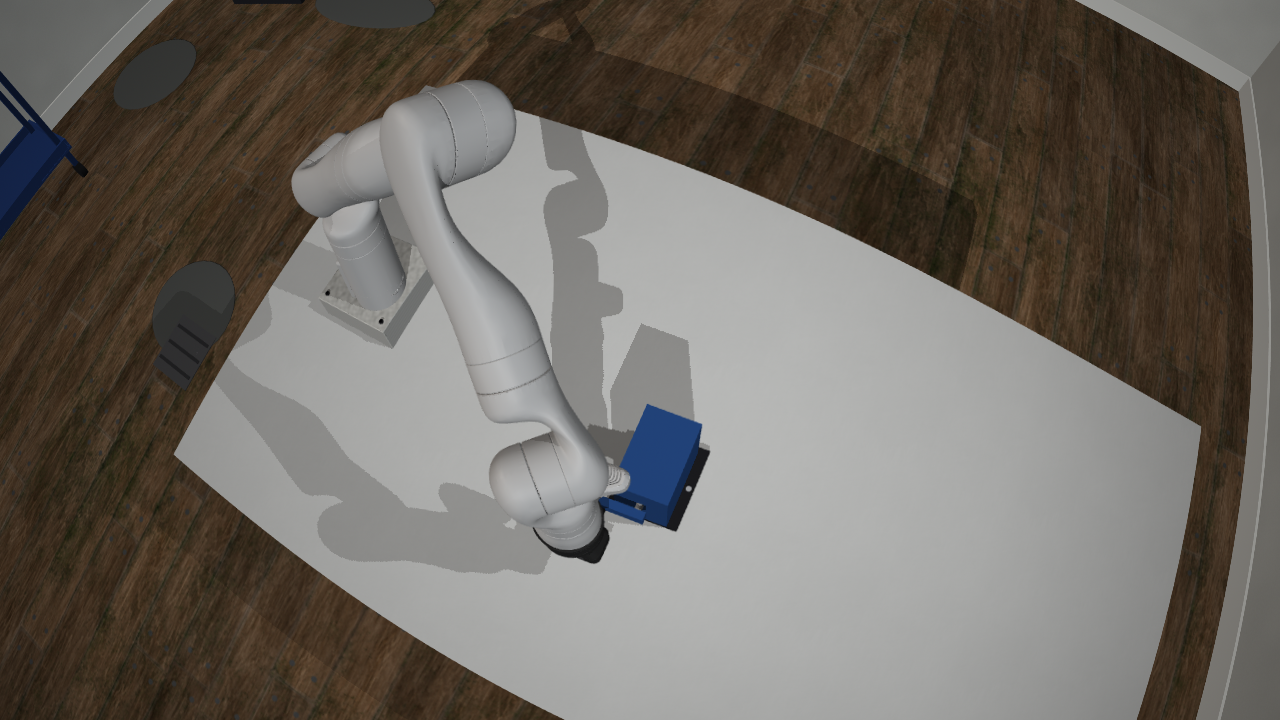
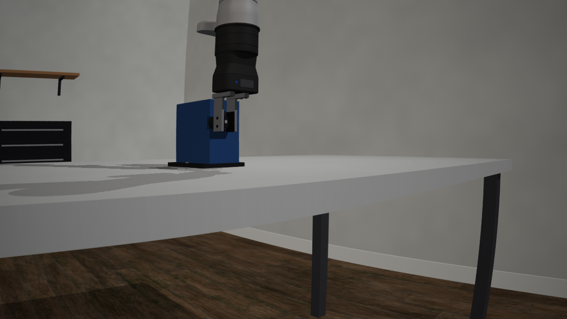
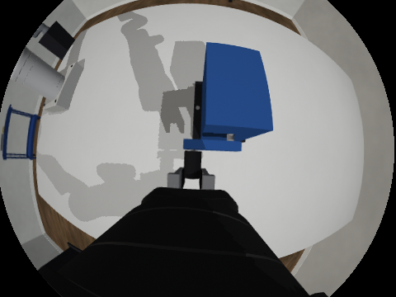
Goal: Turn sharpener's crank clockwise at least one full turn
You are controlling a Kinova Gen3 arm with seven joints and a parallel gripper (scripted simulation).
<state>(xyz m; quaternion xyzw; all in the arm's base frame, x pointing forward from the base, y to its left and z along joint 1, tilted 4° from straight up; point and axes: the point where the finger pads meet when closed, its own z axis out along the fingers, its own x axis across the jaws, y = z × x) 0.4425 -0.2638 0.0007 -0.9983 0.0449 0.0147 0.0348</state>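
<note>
Now: the black handle 2 cm to the left of my hand. The rest, counted from my hand: crank (1 cm ahead, 2 cm to the left).
</note>
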